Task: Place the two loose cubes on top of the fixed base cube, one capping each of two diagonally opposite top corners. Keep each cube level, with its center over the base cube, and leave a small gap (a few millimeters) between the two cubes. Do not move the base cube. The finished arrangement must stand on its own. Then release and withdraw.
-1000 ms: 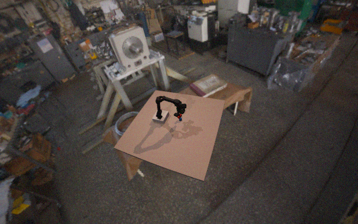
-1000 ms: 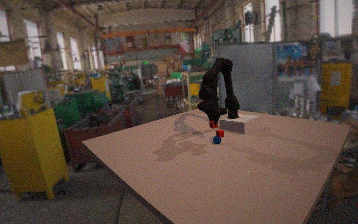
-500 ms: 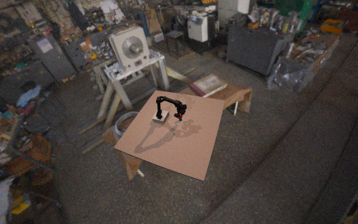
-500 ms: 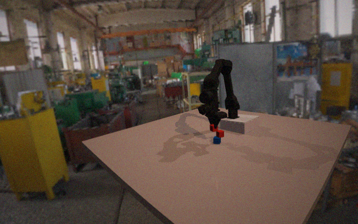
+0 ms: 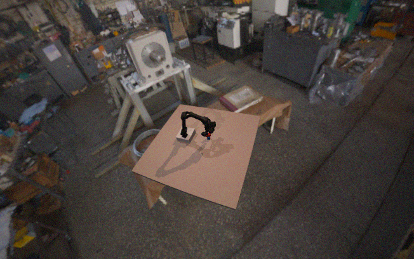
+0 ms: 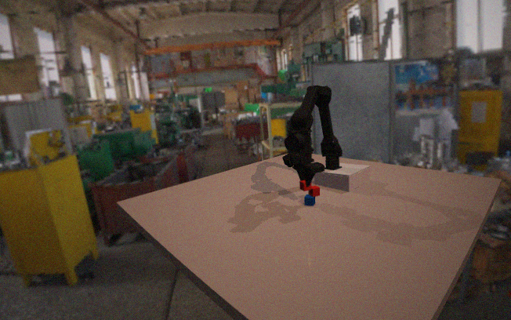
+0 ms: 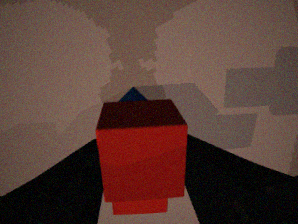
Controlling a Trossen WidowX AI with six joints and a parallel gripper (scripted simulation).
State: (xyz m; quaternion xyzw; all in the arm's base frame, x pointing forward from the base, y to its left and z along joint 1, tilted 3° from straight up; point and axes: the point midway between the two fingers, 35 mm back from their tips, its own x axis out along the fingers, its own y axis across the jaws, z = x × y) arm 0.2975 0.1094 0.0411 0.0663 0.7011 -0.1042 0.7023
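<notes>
My gripper tip is now 20 mm past the blue cube, 10 mm to the right of it and 70 mm above it.
</notes>
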